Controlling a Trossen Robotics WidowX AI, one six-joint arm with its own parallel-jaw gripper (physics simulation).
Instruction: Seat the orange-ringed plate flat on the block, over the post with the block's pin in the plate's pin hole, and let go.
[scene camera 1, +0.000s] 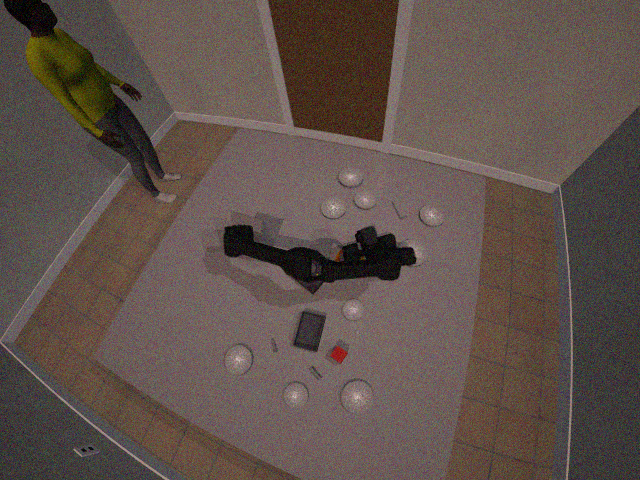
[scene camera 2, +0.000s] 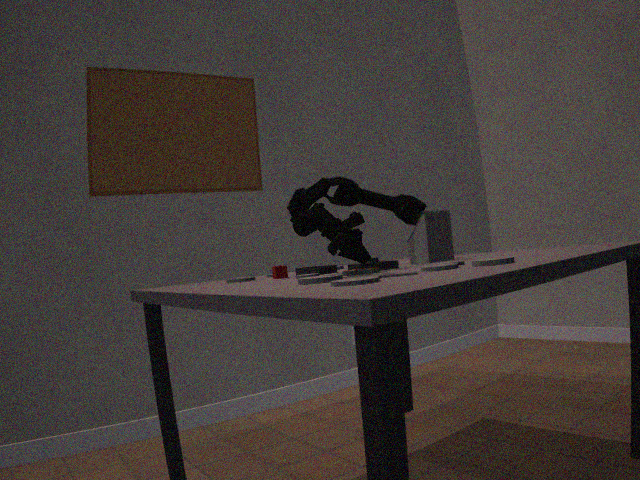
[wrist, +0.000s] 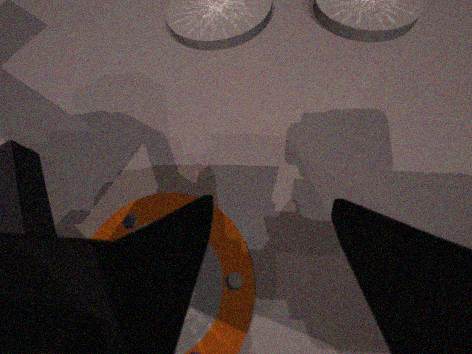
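Pixels of known places: gripper, between the fingertips: (scene camera 2: 368, 261) (wrist: 272, 205); arm's base, origin of its link: (scene camera 1: 245, 233) (scene camera 2: 427, 226).
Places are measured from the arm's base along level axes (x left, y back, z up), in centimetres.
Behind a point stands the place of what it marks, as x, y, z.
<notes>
The orange-ringed plate (wrist: 239, 260) @(5.0, -40.7, -11.2) (scene camera 1: 339, 254) @(3.4, -33.3, -11.8) shows in the wrist view at lower left of centre, with small round holes in its ring. In scene camera 1 the arm hides most of it. My gripper (wrist: 272, 205) @(8.1, -41.0, -9.0) (scene camera 2: 372, 261) @(8.1, -41.0, -9.0) is part open and empty, low over the table. In the wrist view its left finger covers part of the ring, and its right finger is off to the right of the ring. The post, the pin and the block cannot be made out clearly, so whether the plate sits flat on the block cannot be told.
A dark rectangular tray (scene camera 1: 310, 330) @(-26.1, -29.1, -12.2) and a red cube (scene camera 1: 338, 354) @(-32.0, -40.0, -8.4) (scene camera 2: 279, 271) @(-30.4, -41.5, -10.2) are on the table (scene camera 1: 170, 320) @(-35.5, 24.4, -12.5). Several pale round discs lie around the arm, among them a near one (scene camera 1: 352, 309) @(-16.3, -41.7, -11.6). A grey upright slab (scene camera 2: 439, 235) @(5.2, -0.7, -3.6) stands behind. A person (scene camera 1: 77, 77) stands at left.
</notes>
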